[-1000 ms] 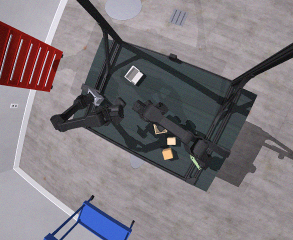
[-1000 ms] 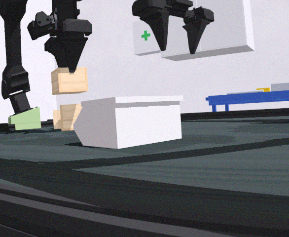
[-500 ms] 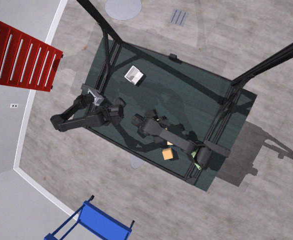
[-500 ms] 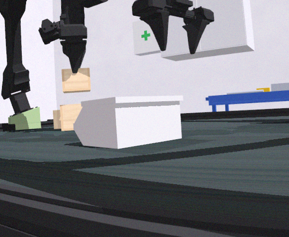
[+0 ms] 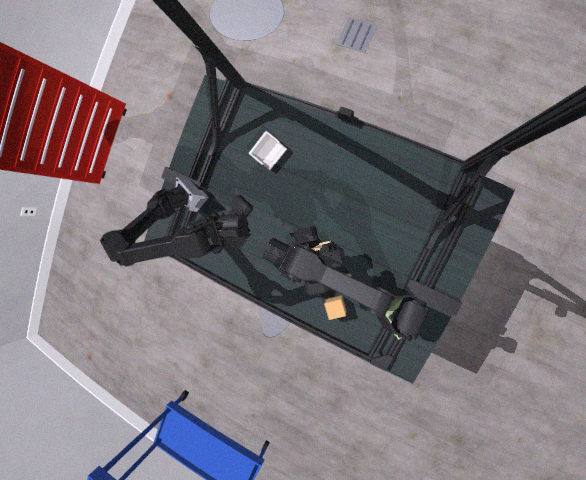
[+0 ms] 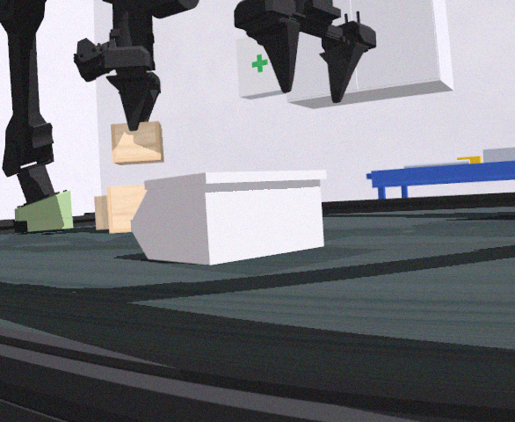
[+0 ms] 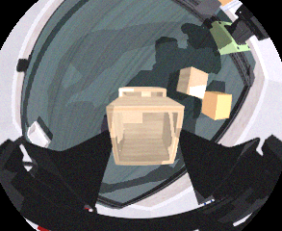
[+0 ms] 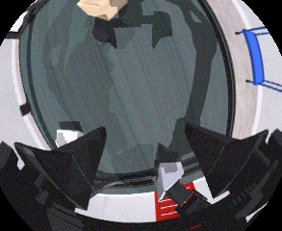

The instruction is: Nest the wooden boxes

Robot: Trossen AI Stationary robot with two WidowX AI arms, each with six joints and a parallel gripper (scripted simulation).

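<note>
My left gripper is now 14 cm to the right of the orange block, 14 cm short of it and 14 cm above it. The rest, counted from my left hand: white bin 34 cm to the right, 23 cm behind, 14 cm below; dark purple block 16 cm below, 9 cm to the right, 3 cm behind.
</note>
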